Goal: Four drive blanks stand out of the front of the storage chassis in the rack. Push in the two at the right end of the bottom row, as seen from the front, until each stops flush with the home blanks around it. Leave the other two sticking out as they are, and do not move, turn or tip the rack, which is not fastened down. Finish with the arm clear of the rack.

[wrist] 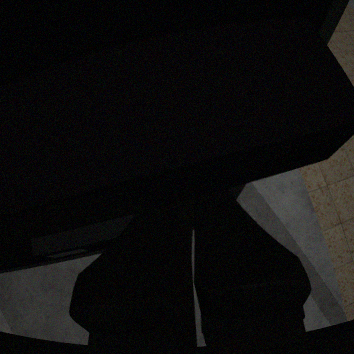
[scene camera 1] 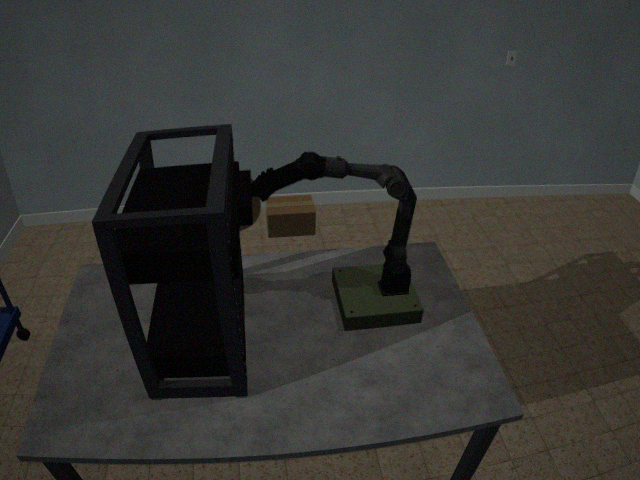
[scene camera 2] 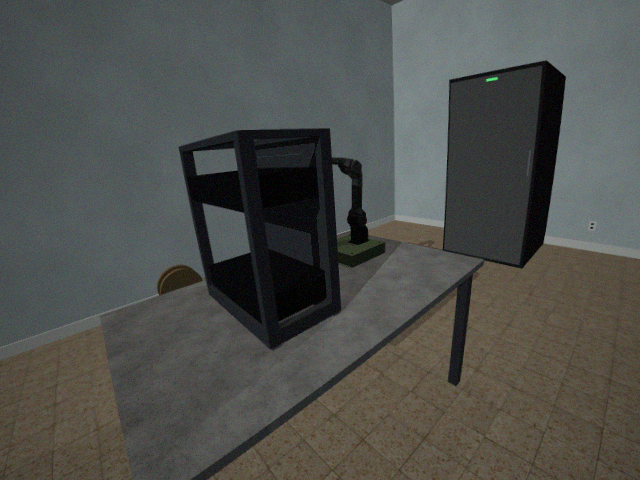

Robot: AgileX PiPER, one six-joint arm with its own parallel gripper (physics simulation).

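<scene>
The rack (scene camera 1: 230, 310) (scene camera 2: 258, 232) stands upright on the table. The storage chassis (scene camera 1: 170, 186) (scene camera 2: 214, 191) (wrist: 175, 100) is a black box in its upper part; a dark block juts from the front in scene camera 1. Its front is almost black in the wrist view, so I cannot make out the single drive blanks or how far each stands out. My gripper (scene camera 1: 254, 190) (wrist: 193, 225) is shut, with a thin slit between the fingers and no thing visible in it. Its tips are close to the chassis front; contact cannot be told. The gripper is hidden behind the rack in scene camera 2.
A lower black unit (scene camera 1: 186, 330) sits in the rack. The arm stands on a green base (scene camera 1: 361, 299) (scene camera 2: 361, 253) on the grey table (scene camera 1: 310, 413) (scene camera 2: 206, 403). Beyond the table are a cardboard box (scene camera 1: 291, 219) and a tall cabinet (scene camera 2: 491, 170).
</scene>
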